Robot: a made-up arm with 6 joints. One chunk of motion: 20 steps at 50 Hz.
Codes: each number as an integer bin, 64 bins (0 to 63) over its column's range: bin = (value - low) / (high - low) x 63, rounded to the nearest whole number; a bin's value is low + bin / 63 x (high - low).
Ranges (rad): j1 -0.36..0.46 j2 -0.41..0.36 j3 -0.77..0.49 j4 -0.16..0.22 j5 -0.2..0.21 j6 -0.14..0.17
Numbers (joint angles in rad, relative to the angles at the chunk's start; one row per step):
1: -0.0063 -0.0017 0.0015 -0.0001 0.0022 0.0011
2: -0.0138 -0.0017 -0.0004 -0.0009 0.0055 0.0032
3: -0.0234 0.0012 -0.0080 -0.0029 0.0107 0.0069
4: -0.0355 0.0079 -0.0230 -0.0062 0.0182 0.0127
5: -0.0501 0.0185 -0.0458 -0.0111 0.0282 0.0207
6: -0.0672 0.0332 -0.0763 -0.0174 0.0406 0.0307
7: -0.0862 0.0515 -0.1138 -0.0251 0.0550 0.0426
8: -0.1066 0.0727 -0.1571 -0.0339 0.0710 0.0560
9: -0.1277 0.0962 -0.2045 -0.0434 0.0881 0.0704
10: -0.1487 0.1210 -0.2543 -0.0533 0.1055 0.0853
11: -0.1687 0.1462 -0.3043 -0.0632 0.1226 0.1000
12: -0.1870 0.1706 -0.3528 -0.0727 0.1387 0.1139
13: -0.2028 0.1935 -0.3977 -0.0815 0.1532 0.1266
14: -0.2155 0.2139 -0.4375 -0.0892 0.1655 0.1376
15: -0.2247 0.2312 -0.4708 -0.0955 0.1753 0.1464
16: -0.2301 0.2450 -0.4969 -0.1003 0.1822 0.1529
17: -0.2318 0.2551 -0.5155 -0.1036 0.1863 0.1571
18: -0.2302 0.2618 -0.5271 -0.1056 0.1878 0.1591
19: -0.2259 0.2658 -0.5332 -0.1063 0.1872 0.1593
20: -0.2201 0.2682 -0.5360 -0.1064 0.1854 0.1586
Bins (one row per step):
1: 27 33 39 27 31 29
2: 27 33 38 26 32 29
3: 26 34 38 26 32 30
4: 25 34 37 25 34 31
5: 24 35 36 25 35 33
6: 22 36 35 24 37 35
7: 21 38 33 22 39 37
8: 19 39 31 21 42 40
9: 18 41 28 19 44 43
10: 16 43 26 18 47 46
11: 15 46 23 16 50 49
12: 13 48 21 14 52 52
13: 12 49 19 13 54 54
14: 11 51 17 12 56 56
15: 10 52 15 11 58 58
16: 10 54 14 10 59 60
17: 10 54 13 9 59 60
18: 10 55 12 9 60 61
19: 10 55 12 9 59 61
20: 11 55 12 9 59 61

